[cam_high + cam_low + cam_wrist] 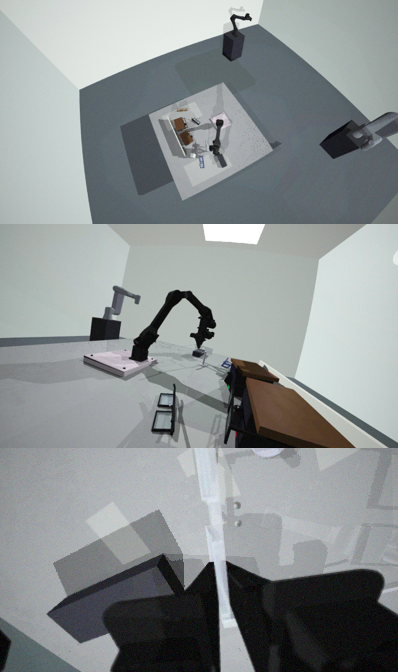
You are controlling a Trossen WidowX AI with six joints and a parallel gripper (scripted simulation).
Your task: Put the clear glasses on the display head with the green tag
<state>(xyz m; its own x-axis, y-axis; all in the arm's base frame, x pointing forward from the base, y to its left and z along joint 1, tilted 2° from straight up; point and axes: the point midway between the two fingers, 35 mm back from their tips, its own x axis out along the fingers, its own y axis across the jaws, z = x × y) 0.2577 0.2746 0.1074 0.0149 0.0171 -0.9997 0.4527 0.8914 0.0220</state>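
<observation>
Right now the thin stand is 50 mm ahead of my gripper tip, 100 mm to the right of it and 50 mm below it. Round my gripper tip: white rail (320 mm ahead, 460 mm to the right, 20 mm below); dark case (140 mm to the left, 60 mm below); white block (270 mm ahead, 110 mm to the right, 50 mm below).
</observation>
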